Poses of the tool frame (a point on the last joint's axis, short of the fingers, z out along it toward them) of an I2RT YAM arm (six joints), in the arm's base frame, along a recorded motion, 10 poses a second.
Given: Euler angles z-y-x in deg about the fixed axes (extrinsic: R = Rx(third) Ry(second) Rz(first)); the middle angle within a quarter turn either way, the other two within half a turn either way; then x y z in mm.
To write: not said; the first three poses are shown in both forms.
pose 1, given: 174.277, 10.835, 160.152, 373.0, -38.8, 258.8
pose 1, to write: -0.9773, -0.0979, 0.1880, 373.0; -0.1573, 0.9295, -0.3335, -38.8; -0.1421, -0.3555, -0.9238, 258.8; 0, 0, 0, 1
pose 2, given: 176.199, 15.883, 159.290, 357.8, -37.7, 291.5
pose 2, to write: -0.9597, -0.0638, 0.2737, 357.8; -0.1586, 0.9269, -0.3401, -37.7; -0.2320, -0.3698, -0.8997, 291.5; 0, 0, 0, 1
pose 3, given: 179.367, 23.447, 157.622, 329.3, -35.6, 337.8
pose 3, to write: -0.9174, -0.0101, 0.3979, 329.3; -0.1617, 0.9230, -0.3493, -35.6; -0.3637, -0.3848, -0.8483, 337.8; 0, 0, 0, 1
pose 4, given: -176.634, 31.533, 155.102, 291.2, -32.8, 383.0
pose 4, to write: -0.8509, 0.0500, 0.5230, 291.2; -0.1665, 0.9184, -0.3588, -32.8; -0.4983, -0.3924, -0.7731, 383.0; 0, 0, 0, 1
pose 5, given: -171.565, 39.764, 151.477, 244.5, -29.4, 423.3
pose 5, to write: -0.7604, 0.1128, 0.6396, 244.5; -0.1732, 0.9139, -0.3671, -29.4; -0.6260, -0.3899, -0.6754, 423.3; 0, 0, 0, 1
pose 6, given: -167.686, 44.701, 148.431, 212.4, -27.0, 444.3
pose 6, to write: -0.6944, 0.1516, 0.7034, 212.4; -0.1781, 0.9109, -0.3721, -27.0; -0.6972, -0.3837, -0.6056, 444.3; 0, 0, 0, 1
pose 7, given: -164.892, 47.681, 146.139, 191.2, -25.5, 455.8
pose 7, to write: -0.6500, 0.1755, 0.7394, 191.2; -0.1813, 0.9091, -0.3751, -25.5; -0.7380, -0.3779, -0.5591, 455.8; 0, 0, 0, 1
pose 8, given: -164.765, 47.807, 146.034, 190.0, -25.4, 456.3
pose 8, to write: -0.6480, 0.1765, 0.7409, 190.0; -0.1814, 0.9090, -0.3752, -25.4; -0.7397, -0.3776, -0.5570, 456.3; 0, 0, 0, 1
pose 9, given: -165.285, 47.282, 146.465, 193.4, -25.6, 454.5
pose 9, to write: -0.6561, 0.1723, 0.7347, 193.4; -0.1808, 0.9093, -0.3748, -25.6; -0.7327, -0.3788, -0.5655, 454.5; 0, 0, 0, 1
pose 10, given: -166.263, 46.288, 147.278, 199.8, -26.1, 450.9
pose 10, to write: -0.6713, 0.1641, 0.7228, 199.8; -0.1798, 0.9100, -0.3735, -26.1; -0.7191, -0.3807, -0.5814, 450.9; 0, 0, 0, 1
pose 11, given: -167.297, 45.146, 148.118, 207.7, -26.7, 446.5
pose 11, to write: -0.6880, 0.1551, 0.7089, 207.7; -0.1785, 0.9107, -0.3725, -26.7; -0.7034, -0.3829, -0.5989, 446.5; 0, 0, 0, 1
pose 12, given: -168.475, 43.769, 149.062, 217.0, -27.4, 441.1
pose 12, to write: -0.7076, 0.1443, 0.6918, 217.0; -0.1771, 0.9115, -0.3713, -27.4; -0.6841, -0.3852, -0.6194, 441.1; 0, 0, 0, 1
